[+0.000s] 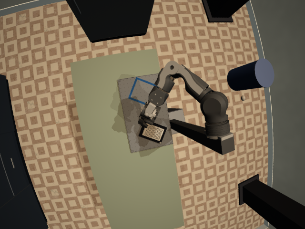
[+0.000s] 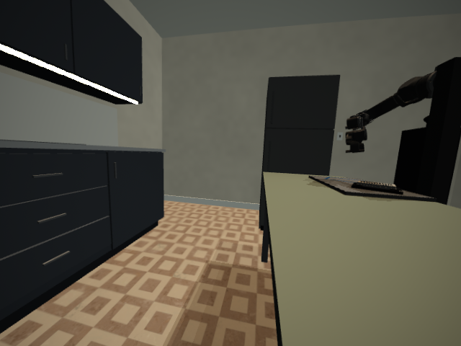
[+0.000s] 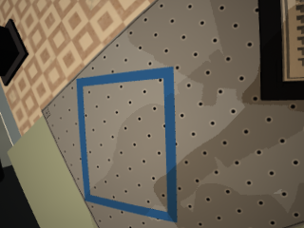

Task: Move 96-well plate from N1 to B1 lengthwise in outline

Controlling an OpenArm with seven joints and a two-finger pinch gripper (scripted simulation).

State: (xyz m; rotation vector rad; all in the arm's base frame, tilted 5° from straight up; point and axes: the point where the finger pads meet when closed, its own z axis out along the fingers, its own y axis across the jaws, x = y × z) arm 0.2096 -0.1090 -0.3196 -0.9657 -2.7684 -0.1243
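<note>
Right now my hand is 20 mm past the cream 96-well plate, 140 mm to the right of it and 130 mm above it. The rest, counted from my hand: black plate nest N1: 20 mm behind, 140 mm to the left, 150 mm below.
</note>
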